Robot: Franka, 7 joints.
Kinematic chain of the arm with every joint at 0, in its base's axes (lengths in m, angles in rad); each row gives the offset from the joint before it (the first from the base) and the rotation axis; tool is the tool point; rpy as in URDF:
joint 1: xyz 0 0 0.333 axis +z
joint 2: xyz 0 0 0 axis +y
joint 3: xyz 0 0 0.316 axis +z
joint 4: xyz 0.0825 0 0 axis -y
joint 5: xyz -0.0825 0 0.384 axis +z
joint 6: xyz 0 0 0 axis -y
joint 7: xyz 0.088 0 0 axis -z
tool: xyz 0 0 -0.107 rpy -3.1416 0 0
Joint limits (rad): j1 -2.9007..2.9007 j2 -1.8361..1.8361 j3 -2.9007..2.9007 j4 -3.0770..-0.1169 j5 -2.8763..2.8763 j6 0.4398..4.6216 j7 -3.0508..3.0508
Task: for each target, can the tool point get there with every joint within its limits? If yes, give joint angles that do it. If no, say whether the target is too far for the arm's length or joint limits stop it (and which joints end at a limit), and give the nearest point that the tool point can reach.
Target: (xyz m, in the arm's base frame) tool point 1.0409 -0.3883 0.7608
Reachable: no: too far | nearest point 0.7501 -0.2798 0.6413 | short by 0.333 m
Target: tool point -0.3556 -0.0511 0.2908
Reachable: yes | joints -1.8374 0.0368 -1.5280 -2.7872 1.8136 1.1363 0.6212
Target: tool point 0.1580 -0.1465 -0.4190
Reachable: no: joint limits stop it (at a limit: joint 2) | nearest point 0.1632 -0.1513 -0.3573 | short by 0.062 m
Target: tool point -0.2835 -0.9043 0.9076
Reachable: no: too far | nearest point -0.2194 -0.7000 0.7778 | short by 0.250 m
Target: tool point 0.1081 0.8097 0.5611
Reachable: yes | joints 1.6997 1.4474 -2.2019 -0.4295 0.6694 2.2146 1.9098
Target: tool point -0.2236 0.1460 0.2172
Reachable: yes | joints -2.0969 0.7819 -1.4016 -2.6194 0.2127 1.3762 1.6239
